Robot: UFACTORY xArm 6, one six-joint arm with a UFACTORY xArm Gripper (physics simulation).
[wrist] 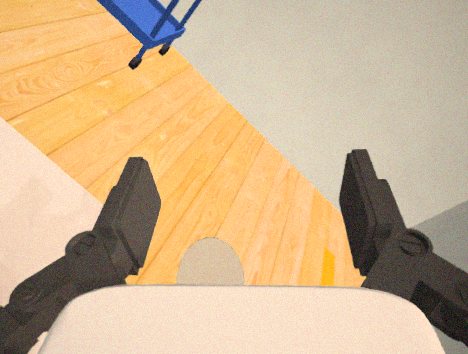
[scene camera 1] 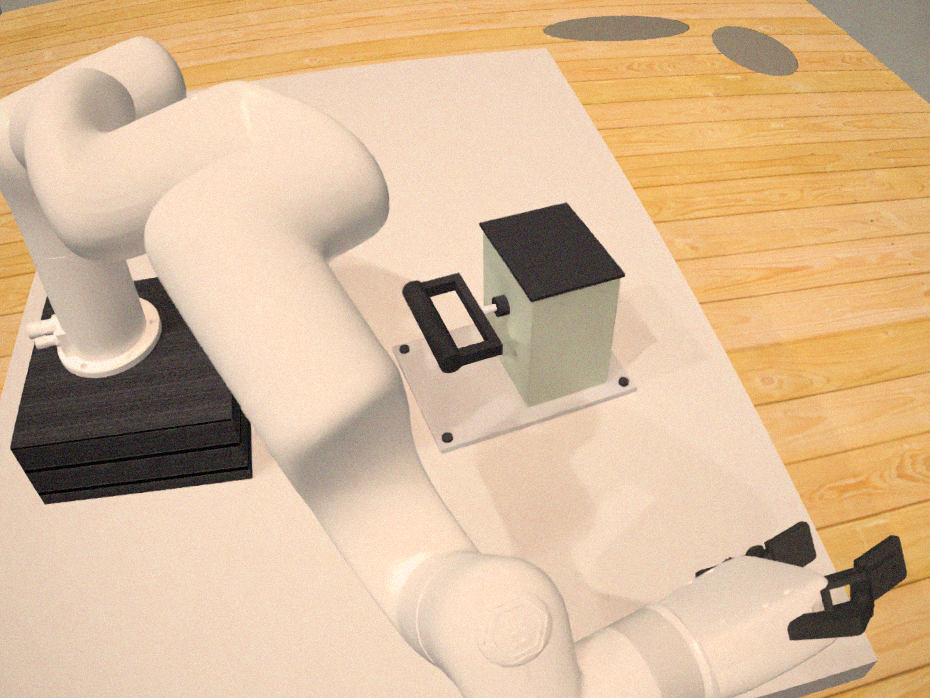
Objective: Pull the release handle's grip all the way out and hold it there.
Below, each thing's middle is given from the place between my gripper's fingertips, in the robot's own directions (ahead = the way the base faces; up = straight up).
The light base plate (scene camera 1: pixel 479 402) is 100 mm behind my hand, 450 mm to the left of it and 240 mm below it.
